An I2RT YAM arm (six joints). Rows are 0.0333 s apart.
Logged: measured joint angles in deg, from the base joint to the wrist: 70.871 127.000 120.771 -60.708 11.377 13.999; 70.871 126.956 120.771 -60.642 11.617 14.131; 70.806 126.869 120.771 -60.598 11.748 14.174; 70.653 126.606 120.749 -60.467 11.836 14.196; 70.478 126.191 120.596 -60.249 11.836 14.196; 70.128 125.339 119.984 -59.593 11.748 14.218; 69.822 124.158 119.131 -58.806 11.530 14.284; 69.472 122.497 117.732 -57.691 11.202 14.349; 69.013 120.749 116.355 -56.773 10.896 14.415; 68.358 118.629 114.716 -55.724 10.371 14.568; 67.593 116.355 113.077 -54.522 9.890 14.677; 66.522 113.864 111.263 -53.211 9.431 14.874
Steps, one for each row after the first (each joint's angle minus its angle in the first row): 0.000 -0.044 0.000 0.066 0.240 0.132; -0.065 -0.131 0.000 0.110 0.371 0.175; -0.218 -0.394 -0.022 0.241 0.459 0.197; -0.393 -0.809 -0.175 0.459 0.459 0.197; -0.743 -1.661 -0.787 1.115 0.371 0.219; -1.049 -2.842 -1.640 1.902 0.153 0.285; -1.399 -4.503 -3.039 3.017 -0.175 0.350; -1.858 -6.251 -4.416 3.935 -0.481 0.416; -2.513 -8.371 -6.055 4.984 -1.006 0.569; -3.278 -10.645 -7.694 6.186 -1.487 0.678; -4.349 -13.136 -9.508 7.497 -1.946 0.875
